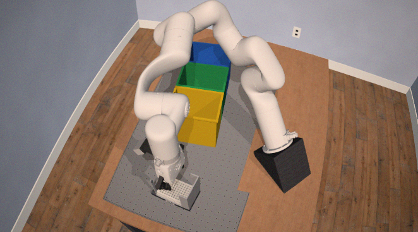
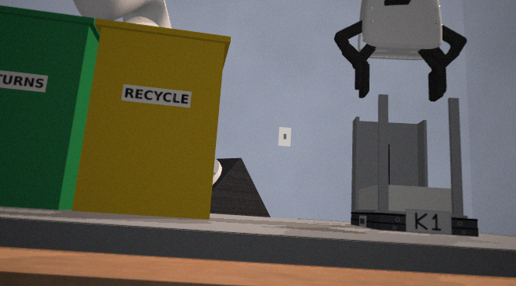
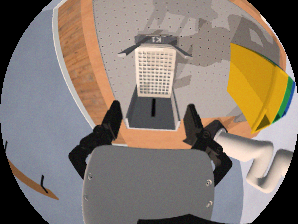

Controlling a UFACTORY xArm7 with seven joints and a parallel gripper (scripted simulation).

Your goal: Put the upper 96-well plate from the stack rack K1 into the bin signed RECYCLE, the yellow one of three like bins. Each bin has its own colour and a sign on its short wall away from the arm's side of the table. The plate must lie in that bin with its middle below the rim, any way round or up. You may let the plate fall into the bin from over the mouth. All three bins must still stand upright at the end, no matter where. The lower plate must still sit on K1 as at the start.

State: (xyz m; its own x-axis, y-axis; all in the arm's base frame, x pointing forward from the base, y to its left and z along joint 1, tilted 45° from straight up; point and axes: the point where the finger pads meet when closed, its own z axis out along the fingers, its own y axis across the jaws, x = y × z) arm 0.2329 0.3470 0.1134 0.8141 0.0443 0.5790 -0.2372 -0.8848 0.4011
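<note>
My hand is 90 mm short of the K1 sign, 20 mm to the left of it and 160 mm above it. From my hand the other things lie so: green bin: 30 mm behind, 420 mm to the right, 90 mm below; then yellow bin: 30 mm behind, 290 mm to the right, 90 mm below; then blue bin: 40 mm behind, 550 mm to the right, 90 mm below.
</note>
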